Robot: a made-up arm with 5 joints. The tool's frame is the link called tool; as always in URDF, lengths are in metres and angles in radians.
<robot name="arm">
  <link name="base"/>
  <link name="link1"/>
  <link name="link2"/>
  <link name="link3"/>
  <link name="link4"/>
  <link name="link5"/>
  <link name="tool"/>
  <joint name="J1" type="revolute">
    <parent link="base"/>
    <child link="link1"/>
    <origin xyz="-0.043 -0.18 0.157"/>
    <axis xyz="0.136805 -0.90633 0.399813"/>
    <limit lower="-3.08" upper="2.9" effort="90" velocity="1.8"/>
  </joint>
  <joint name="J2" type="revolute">
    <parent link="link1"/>
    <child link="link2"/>
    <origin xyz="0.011 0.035 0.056"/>
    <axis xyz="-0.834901 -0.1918 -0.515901"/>
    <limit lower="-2.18" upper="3.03" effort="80" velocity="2.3"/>
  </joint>
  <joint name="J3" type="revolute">
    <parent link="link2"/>
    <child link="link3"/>
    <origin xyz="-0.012 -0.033 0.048"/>
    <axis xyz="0 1 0"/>
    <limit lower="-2.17" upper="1.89" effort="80" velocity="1.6"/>
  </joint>
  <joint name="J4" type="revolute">
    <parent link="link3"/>
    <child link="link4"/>
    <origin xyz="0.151 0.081 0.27"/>
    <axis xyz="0 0 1"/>
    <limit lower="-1.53" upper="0.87" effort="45" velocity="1.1"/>
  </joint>
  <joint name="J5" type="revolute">
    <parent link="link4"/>
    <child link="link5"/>
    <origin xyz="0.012 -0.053 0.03"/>
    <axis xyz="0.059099 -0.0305 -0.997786"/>
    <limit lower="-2.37" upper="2.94" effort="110" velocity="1.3"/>
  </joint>
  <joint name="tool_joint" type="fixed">
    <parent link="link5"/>
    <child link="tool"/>
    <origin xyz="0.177 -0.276 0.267" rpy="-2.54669 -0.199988 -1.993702"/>
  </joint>
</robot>
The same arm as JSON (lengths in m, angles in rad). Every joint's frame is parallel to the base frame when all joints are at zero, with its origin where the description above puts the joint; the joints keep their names.
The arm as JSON. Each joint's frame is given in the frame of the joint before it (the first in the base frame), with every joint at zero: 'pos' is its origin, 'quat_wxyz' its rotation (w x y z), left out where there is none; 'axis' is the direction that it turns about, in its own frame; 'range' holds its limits. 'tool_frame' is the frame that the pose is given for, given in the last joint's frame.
{
  "length_unit": "m",
  "angle_unit": "rad",
  "joints": [
    {
      "joint": "J1",
      "pos": [
        -0.043,
        -0.18,
        0.157
      ],
      "axis": [
        0.136805,
        -0.90633,
        0.399813
      ],
      "range": [
        -3.08,
        2.9
      ]
    },
    {
      "joint": "J2",
      "pos": [
        0.011,
        0.035,
        0.056
      ],
      "axis": [
        -0.834901,
        -0.1918,
        -0.515901
      ],
      "range": [
        -2.18,
        3.03
      ]
    },
    {
      "joint": "J3",
      "pos": [
        -0.012,
        -0.033,
        0.048
      ],
      "axis": "+y",
      "range": [
        -2.17,
        1.89
      ]
    },
    {
      "joint": "J4",
      "pos": [
        0.151,
        0.081,
        0.27
      ],
      "axis": "+z",
      "range": [
        -1.53,
        0.87
      ]
    },
    {
      "joint": "J5",
      "pos": [
        0.012,
        -0.053,
        0.03
      ],
      "axis": [
        0.059099,
        -0.0305,
        -0.997786
      ],
      "range": [
        -2.37,
        2.94
      ]
    }
  ],
  "tool_frame": {
    "pos": [
      0.177,
      -0.276,
      0.267
    ],
    "quat_wxyz": [
      0.078185,
      -0.541083,
      0.782992,
      -0.296714
    ]
  }
}

